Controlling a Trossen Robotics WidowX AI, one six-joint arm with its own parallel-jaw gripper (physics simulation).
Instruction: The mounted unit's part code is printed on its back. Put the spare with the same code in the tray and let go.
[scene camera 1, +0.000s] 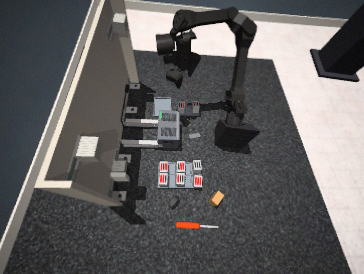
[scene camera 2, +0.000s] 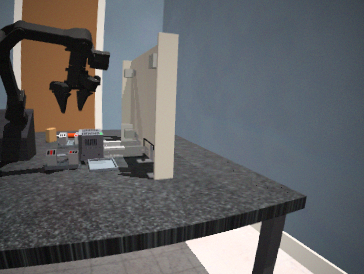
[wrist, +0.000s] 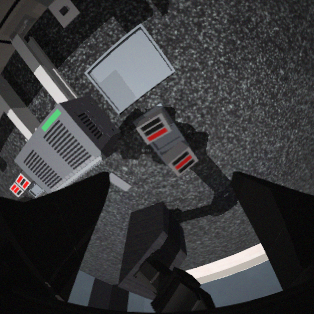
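The mounted unit is a grey vented box with a green mark, held on two rails; no code on its back can be read. The empty light grey tray lies beside it. Two spares with red and black bars, one nearer the tray and one farther off, stand on a small rack. Several more spares stand on a larger rack. My gripper is open and empty, high above the table on the small rack's side.
An upright beige panel carries the rails. A small grey plate lies near the unit. A tan block, a dark lump and an orange screwdriver lie beyond the larger rack.
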